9 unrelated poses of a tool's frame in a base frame.
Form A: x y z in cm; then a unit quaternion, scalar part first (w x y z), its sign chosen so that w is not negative.
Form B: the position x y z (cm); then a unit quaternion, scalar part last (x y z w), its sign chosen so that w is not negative. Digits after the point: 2 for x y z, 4 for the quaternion.
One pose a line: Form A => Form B
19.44 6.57 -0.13 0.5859 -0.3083 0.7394 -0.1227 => 19.44 6.57 -0.13 -0.3083 0.7394 -0.1227 0.5859
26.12 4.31 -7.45 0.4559 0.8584 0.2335 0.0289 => 26.12 4.31 -7.45 0.8584 0.2335 0.0289 0.4559
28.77 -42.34 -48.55 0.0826 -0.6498 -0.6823 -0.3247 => 28.77 -42.34 -48.55 -0.6498 -0.6823 -0.3247 0.0826
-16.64 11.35 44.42 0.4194 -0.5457 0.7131 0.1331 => -16.64 11.35 44.42 -0.5457 0.7131 0.1331 0.4194
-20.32 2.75 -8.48 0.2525 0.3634 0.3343 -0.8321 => -20.32 2.75 -8.48 0.3634 0.3343 -0.8321 0.2525
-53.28 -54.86 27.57 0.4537 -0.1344 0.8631 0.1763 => -53.28 -54.86 27.57 -0.1344 0.8631 0.1763 0.4537
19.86 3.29 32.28 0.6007 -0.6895 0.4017 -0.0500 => 19.86 3.29 32.28 -0.6895 0.4017 -0.0500 0.6007
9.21 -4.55 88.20 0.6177 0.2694 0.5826 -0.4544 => 9.21 -4.55 88.20 0.2694 0.5826 -0.4544 0.6177
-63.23 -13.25 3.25 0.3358 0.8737 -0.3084 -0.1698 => -63.23 -13.25 3.25 0.8737 -0.3084 -0.1698 0.3358
